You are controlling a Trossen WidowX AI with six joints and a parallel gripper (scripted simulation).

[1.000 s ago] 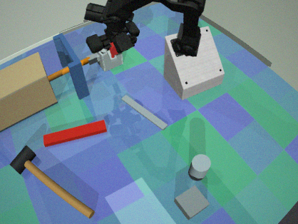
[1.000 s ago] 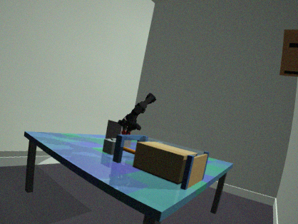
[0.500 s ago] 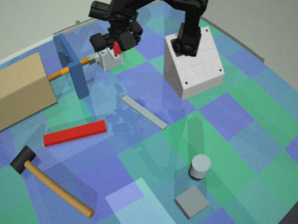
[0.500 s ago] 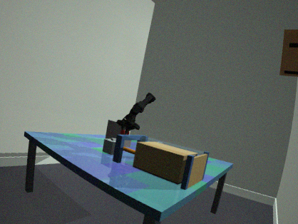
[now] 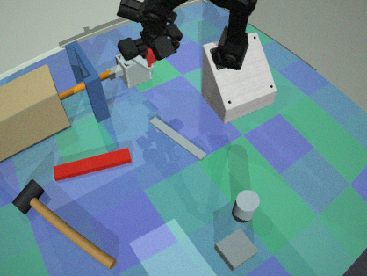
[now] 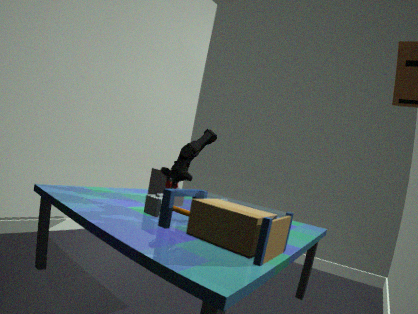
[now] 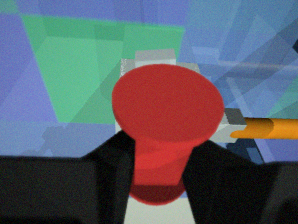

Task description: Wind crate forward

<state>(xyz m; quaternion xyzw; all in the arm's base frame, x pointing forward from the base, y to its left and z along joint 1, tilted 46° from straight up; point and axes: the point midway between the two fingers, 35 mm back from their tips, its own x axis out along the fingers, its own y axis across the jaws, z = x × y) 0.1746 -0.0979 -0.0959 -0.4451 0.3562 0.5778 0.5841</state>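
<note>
Right now the crank handle is 10 mm ahead of my gripper tip, 20 mm to the right of it and 30 mm below it. From my gripper tip the other things lie so: grey flat bar: 20 mm ahead, 240 mm to the left, 130 mm below; red knob: 10 mm to the left; grey winch: 10 mm ahead, 90 mm to the right, 100 mm below.
</note>
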